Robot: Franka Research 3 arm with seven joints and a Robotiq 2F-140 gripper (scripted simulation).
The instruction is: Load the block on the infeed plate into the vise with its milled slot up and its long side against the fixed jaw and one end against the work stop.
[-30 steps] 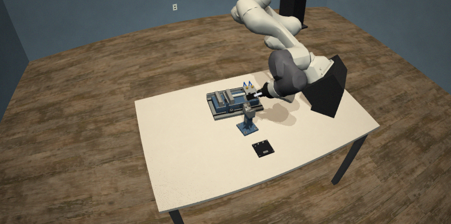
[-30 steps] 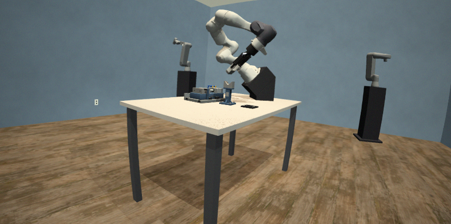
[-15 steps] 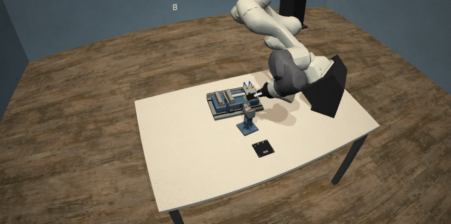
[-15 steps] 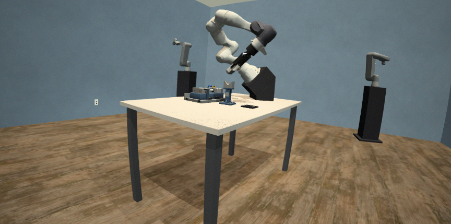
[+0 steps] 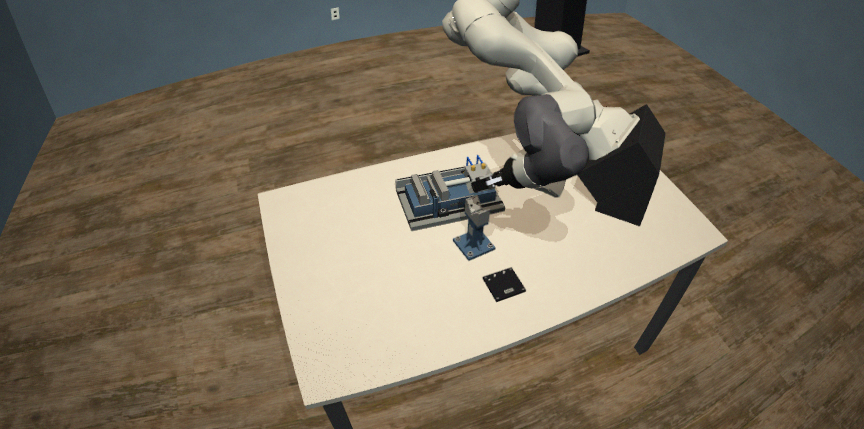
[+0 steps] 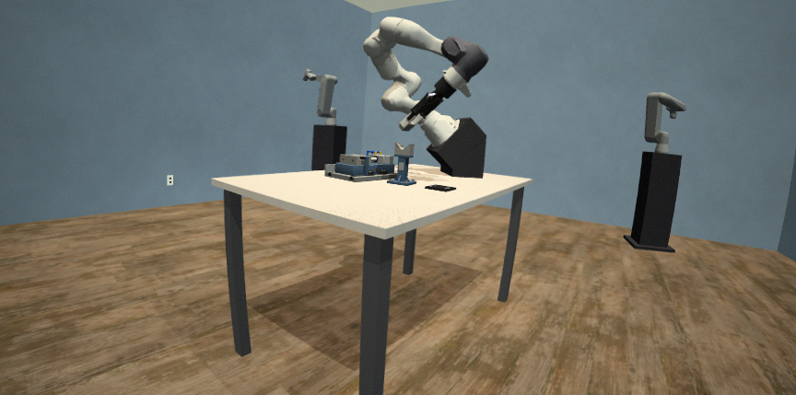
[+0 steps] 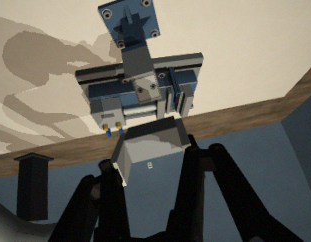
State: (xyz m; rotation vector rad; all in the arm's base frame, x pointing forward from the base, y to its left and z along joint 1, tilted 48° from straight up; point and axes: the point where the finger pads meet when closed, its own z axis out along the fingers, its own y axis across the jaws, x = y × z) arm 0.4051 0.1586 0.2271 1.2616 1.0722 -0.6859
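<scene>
My hand is 20 mm to the left of the part and 10 mm above it. Round my hand: black infeed plate 20 mm ahead, 150 mm to the left, 250 mm below; then vise 50 mm behind, 210 mm to the right, 210 mm below; then air cylinder 140 mm behind, 180 mm to the right, 170 mm below.
</scene>
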